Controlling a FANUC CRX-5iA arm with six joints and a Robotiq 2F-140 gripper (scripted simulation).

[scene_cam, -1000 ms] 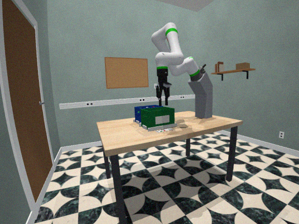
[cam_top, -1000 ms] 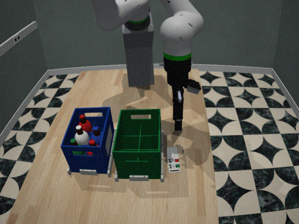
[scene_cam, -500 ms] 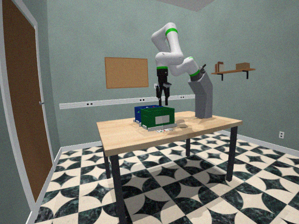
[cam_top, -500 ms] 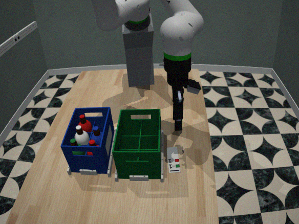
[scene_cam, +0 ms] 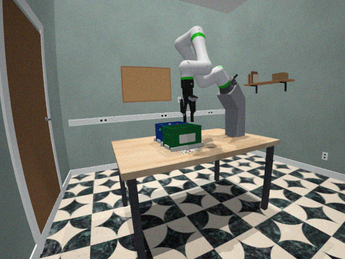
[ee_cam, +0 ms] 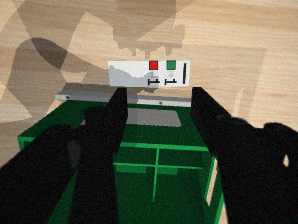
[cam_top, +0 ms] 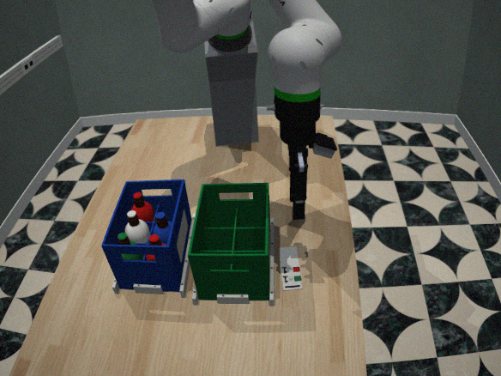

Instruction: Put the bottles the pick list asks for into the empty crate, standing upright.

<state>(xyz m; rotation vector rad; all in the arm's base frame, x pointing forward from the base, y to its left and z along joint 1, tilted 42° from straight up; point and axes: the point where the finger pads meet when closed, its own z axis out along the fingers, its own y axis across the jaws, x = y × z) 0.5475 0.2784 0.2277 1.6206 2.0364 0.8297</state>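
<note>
Right now the green bottle is 420 mm to the right of my hand, 160 mm below it and 140 mm ahead of it. Also, from my hand: blue bottle (360 mm to the right, 160 mm below, 40 mm ahead); then green crate (170 mm below, 160 mm to the right, 10 mm ahead); then pick list (250 mm below, 20 mm to the right).
</note>
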